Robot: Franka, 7 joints.
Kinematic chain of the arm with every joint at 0, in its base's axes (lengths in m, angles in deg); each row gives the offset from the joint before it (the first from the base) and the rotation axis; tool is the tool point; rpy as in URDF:
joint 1: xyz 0 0 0.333 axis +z
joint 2: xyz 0 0 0 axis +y
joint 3: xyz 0 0 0.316 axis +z
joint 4: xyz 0.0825 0 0 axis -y
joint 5: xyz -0.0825 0 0.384 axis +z
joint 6: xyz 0 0 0 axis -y
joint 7: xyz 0.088 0 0 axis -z
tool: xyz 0 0 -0.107 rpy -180 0 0
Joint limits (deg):
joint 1: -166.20..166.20
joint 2: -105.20..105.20
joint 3: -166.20..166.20
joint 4: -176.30..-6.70
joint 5: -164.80..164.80
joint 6: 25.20..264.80
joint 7: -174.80..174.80
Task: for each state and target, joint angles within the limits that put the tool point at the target. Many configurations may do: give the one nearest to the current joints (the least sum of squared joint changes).
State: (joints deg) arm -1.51 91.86 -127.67 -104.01 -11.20 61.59 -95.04
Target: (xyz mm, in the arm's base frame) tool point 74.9 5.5 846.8
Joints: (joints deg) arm 20.25 75.06 -166.20 -103.88 -43.10 58.24 -95.04
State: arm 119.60 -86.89 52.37 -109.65 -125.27 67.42 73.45
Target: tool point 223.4 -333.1 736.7
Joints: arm 143.87 -105.20 29.85 -118.50 -116.47 52.05 73.45
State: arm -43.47 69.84 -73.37 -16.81 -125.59 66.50 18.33
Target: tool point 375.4 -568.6 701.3
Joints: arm -48.37 67.79 -73.02 -18.81 -124.41 65.17 18.33
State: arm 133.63 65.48 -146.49 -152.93 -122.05 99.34 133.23
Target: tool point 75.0 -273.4 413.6
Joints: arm 111.21 49.51 -166.20 -176.30 -111.64 98.41 133.23
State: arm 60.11 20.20 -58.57 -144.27 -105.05 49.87 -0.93
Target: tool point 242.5 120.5 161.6
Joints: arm 80.73 32.84 -19.58 -167.42 -104.88 61.26 -0.93
